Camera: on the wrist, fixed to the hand. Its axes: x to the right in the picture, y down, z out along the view.
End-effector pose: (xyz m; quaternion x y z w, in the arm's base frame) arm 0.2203 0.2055 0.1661 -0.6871 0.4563 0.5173 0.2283
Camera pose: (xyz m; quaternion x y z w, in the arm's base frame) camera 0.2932 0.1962 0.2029 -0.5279 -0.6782 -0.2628 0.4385
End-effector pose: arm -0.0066 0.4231 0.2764 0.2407 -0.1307 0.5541 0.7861
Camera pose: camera 0.0296 0.4172 0.2029 0.0400 0.2867 -0.7543 0.5892
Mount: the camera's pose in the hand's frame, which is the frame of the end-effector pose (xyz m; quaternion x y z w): -0.0267 -0.0526 -0.0572 -0.0501 0.0987 -0.9937 0.0174
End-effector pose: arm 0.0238 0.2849 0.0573 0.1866 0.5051 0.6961 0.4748
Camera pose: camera 0.0192 0.2342 -0.0072 -0.5912 0.2062 -0.4160 0.6595
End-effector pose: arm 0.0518 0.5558 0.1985 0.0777 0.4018 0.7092 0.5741
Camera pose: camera 0.0674 0.5058 0.1352 -0.4967 0.1053 -0.5303 0.6789
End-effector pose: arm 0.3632 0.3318 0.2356 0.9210 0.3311 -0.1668 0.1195
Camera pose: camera 0.3227 0.3751 0.2925 0.3025 -0.9411 0.0142 0.1502
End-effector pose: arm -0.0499 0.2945 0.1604 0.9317 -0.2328 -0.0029 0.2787
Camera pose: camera -0.0432 0.3745 0.1780 0.2339 0.9495 -0.1967 0.0716
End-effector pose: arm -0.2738 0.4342 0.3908 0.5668 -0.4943 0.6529 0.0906
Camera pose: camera -0.2662 0.5148 0.4047 0.4321 0.5308 -0.0475 0.7275
